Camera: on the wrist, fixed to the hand. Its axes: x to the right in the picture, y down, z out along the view.
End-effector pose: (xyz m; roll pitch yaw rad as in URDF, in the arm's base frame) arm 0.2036 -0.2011 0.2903 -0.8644 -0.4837 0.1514
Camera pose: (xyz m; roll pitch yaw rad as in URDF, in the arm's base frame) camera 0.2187 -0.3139 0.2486 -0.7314 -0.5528 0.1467
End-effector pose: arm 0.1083 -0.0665 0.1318 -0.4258 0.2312 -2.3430
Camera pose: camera 0.0728 0.0228 0.0580 -0.3018 0.1702 -2.3764
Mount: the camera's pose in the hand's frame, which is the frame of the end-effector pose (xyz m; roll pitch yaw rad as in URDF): -0.0213 -0.0465 -0.1099 0.1318 -0.0418 -0.0552
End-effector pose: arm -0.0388 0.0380 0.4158 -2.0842 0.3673 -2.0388
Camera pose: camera -0.1102 0.0583 0.5116 -1.9302 0.3390 -1.9714
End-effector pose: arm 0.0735 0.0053 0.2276 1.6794 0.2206 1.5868
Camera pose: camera -0.0403 -0.0248 0.1988 1.8009 0.2798 1.5498
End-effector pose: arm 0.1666 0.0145 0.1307 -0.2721 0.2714 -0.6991
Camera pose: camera 0.0839 -0.0131 0.0465 -0.1518 0.2161 -0.7420
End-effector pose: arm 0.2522 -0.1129 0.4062 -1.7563 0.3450 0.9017
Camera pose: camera 0.3316 -0.1728 0.4755 -1.6087 0.2980 0.9553
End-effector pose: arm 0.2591 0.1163 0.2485 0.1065 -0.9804 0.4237
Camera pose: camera 0.3490 0.1189 0.1672 0.3314 -1.0133 0.3115
